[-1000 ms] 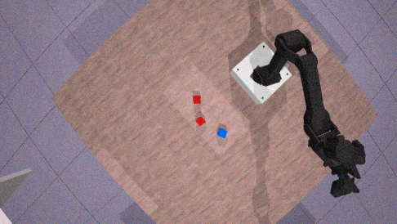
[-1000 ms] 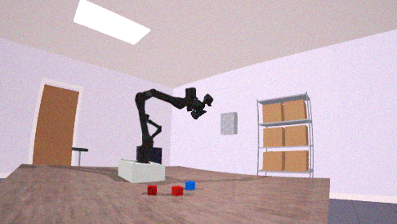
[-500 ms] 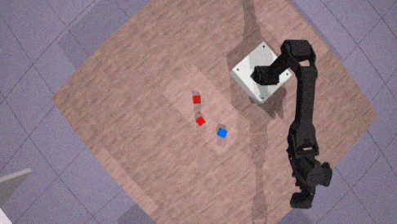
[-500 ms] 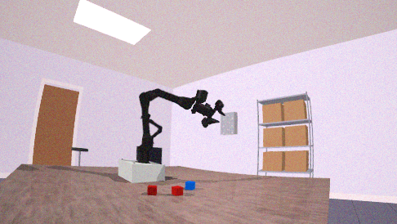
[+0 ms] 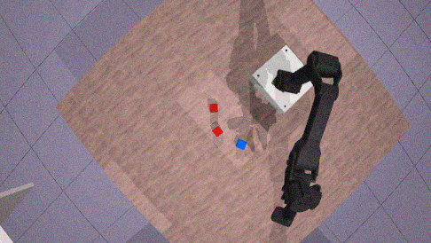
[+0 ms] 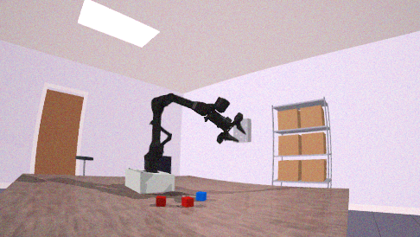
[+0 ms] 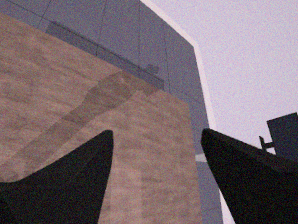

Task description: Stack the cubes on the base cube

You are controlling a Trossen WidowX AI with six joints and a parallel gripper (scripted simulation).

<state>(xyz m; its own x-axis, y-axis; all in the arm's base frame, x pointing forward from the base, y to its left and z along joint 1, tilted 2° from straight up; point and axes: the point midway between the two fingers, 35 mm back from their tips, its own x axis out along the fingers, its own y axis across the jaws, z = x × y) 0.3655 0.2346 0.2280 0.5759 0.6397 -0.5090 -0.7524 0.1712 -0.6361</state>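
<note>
The blue cube is 28 cm below my gripper tip, 24 cm to the right of it and 9 cm behind it.
</note>
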